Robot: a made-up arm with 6 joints. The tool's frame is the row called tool.
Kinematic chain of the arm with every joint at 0, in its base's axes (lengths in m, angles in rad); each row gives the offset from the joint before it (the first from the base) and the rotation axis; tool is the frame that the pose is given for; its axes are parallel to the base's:
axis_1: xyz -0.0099 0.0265 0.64 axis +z
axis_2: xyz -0.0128 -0.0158 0.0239 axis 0 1 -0.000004
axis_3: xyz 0.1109 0.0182 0.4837 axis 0 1 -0.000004
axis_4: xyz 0.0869 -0.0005 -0.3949 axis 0 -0.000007 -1
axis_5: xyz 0.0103 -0.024 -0.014 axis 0 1 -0.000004
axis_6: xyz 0.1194 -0.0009 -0.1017 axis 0 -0.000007 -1
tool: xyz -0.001 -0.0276 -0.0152
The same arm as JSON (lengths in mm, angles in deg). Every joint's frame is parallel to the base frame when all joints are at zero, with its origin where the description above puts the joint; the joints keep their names.
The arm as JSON. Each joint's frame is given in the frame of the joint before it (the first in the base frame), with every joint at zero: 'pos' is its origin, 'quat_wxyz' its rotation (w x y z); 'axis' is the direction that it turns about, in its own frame. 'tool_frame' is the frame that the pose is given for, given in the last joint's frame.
{
  "length_unit": "mm",
  "angle_unit": "deg",
  "joints": [
    {
      "joint": "axis_1",
      "pos": [
        -9.9,
        26.5,
        640.0
      ],
      "quat_wxyz": [
        1.0,
        0.0,
        0.0,
        0.0
      ],
      "axis": "+z"
    },
    {
      "joint": "axis_2",
      "pos": [
        -12.8,
        -15.8,
        23.9
      ],
      "quat_wxyz": [
        1.0,
        0.0,
        0.0,
        0.0
      ],
      "axis": "+y"
    },
    {
      "joint": "axis_3",
      "pos": [
        110.9,
        18.2,
        483.7
      ],
      "quat_wxyz": [
        1.0,
        0.0,
        0.0,
        0.0
      ],
      "axis": "+y"
    },
    {
      "joint": "axis_4",
      "pos": [
        86.9,
        -0.5,
        -394.9
      ],
      "quat_wxyz": [
        1.0,
        0.0,
        0.0,
        0.0
      ],
      "axis": "-z"
    },
    {
      "joint": "axis_5",
      "pos": [
        10.3,
        -24.0,
        -14.0
      ],
      "quat_wxyz": [
        1.0,
        0.0,
        0.0,
        0.0
      ],
      "axis": "+y"
    },
    {
      "joint": "axis_6",
      "pos": [
        119.4,
        -0.9,
        -101.7
      ],
      "quat_wxyz": [
        1.0,
        0.0,
        0.0,
        0.0
      ],
      "axis": "-z"
    }
  ],
  "tool_frame": {
    "pos": [
      -1.0,
      -27.6,
      -15.2
    ],
    "quat_wxyz": [
      1.0,
      0.0,
      0.0,
      0.0
    ]
  }
}

